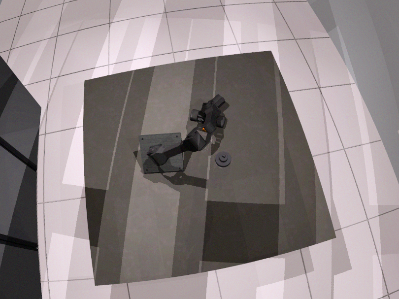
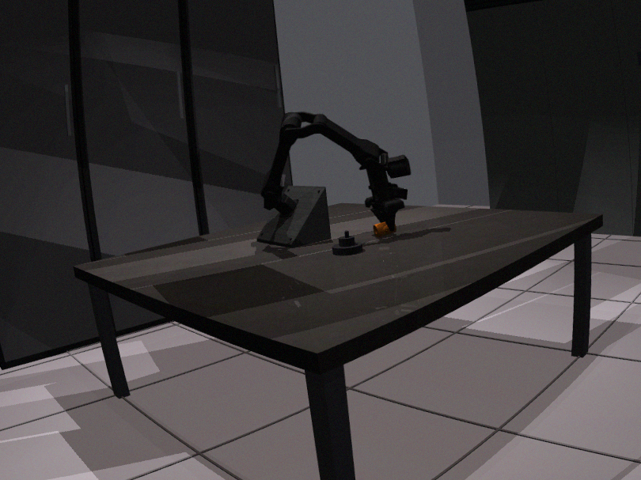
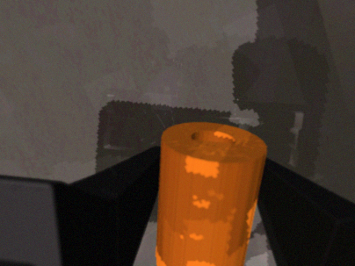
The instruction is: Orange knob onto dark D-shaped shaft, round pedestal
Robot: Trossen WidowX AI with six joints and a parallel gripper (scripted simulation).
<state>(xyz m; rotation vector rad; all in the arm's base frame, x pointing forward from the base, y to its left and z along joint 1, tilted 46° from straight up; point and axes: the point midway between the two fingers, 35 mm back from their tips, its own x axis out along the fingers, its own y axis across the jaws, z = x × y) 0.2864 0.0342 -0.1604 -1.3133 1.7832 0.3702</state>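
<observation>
The orange knob is 10 mm to the right of my gripper tip, 10 mm behind it and 10 mm above it. Also, from my gripper tip: pedestal: 220 mm to the right, 40 mm ahead, 10 mm above.
</observation>
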